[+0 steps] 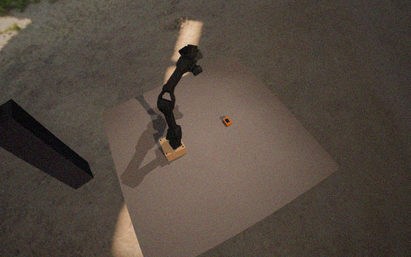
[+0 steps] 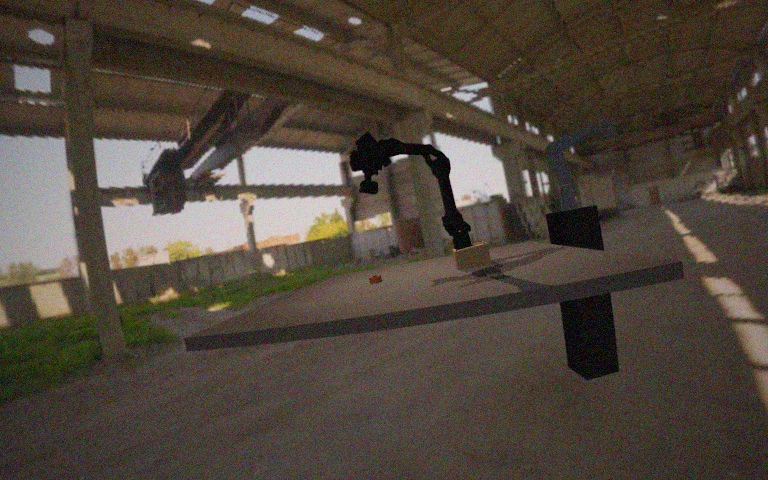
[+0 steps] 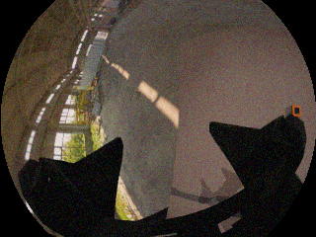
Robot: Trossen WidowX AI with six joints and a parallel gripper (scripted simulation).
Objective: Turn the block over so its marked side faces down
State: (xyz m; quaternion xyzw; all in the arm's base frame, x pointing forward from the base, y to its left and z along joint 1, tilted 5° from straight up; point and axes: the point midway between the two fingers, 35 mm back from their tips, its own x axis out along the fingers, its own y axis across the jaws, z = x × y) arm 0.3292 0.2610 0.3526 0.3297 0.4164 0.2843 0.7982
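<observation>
Now: the orange block 37 cm below my gripper tip, 33 cm to the right of it and 2 cm ahead of it.
</observation>
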